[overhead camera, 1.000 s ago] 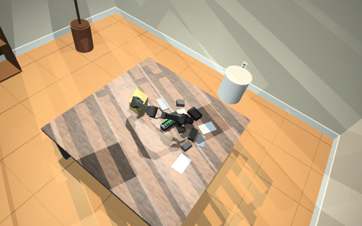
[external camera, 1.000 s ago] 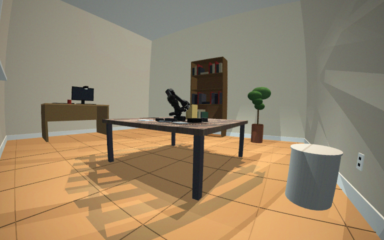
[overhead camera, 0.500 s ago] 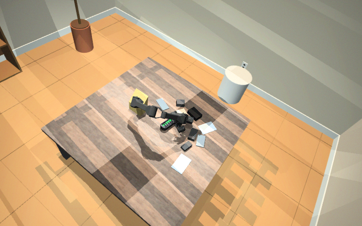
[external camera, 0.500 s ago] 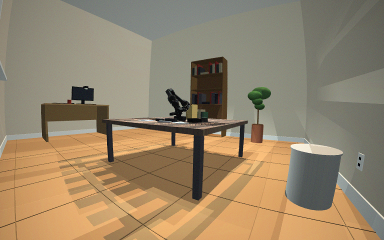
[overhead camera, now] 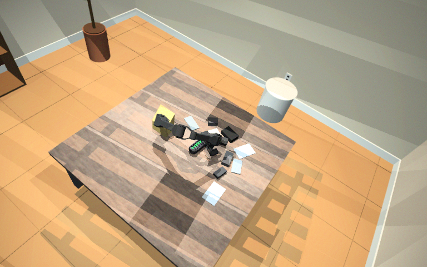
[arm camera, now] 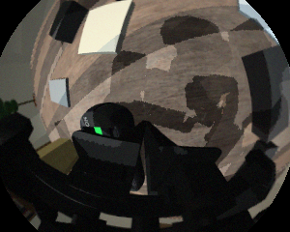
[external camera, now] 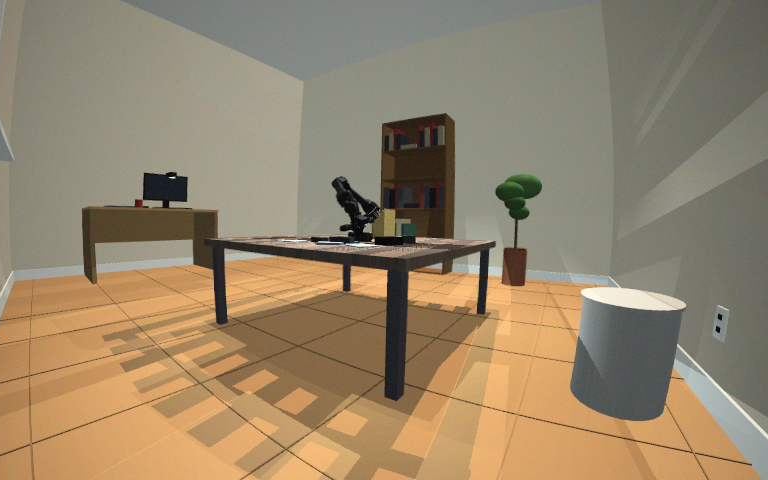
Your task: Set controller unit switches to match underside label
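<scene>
My gripper tip is 5 cm past the cream card and 15 cm to the right of it. From my gripper tip the other things lie so: dark box: 5 cm ahead, 22 cm to the left, 1 cm above; grey plate: 26 cm ahead, 4 cm to the left.
</scene>
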